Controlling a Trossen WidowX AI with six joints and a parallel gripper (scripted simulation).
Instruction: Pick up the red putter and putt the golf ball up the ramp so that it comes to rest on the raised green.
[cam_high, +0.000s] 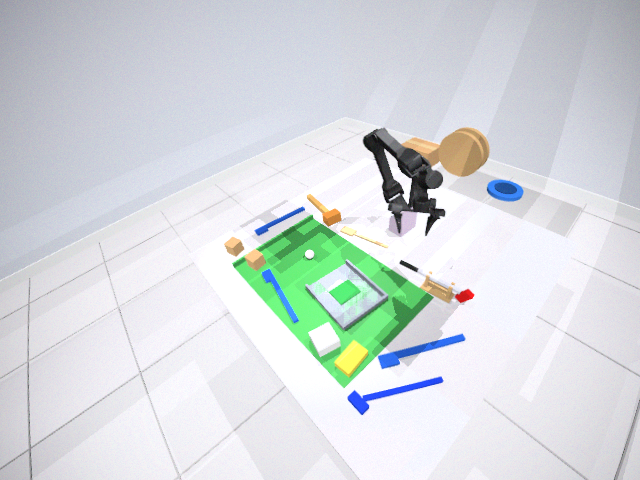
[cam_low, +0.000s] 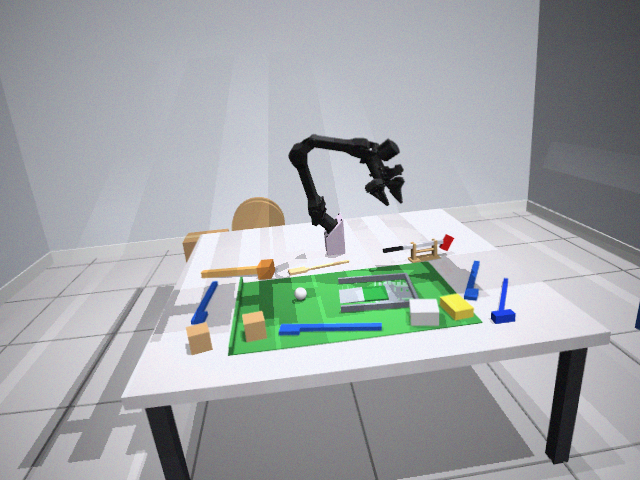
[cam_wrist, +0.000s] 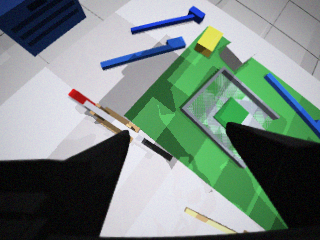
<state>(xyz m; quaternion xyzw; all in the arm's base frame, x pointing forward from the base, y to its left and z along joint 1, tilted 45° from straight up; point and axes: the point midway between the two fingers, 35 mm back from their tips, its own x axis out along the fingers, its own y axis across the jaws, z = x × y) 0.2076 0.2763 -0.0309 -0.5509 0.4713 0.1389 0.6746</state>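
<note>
The wooden stand lies 50 mm behind my gripper tip, 120 mm to the left of it and 210 mm below it. From my gripper tip the other things lie so: white block (410 mm ahead, 220 mm below); white golf ball (210 mm ahead, 370 mm to the right, 220 mm below); yellow block (390 mm ahead, 110 mm to the left, 230 mm below).
</note>
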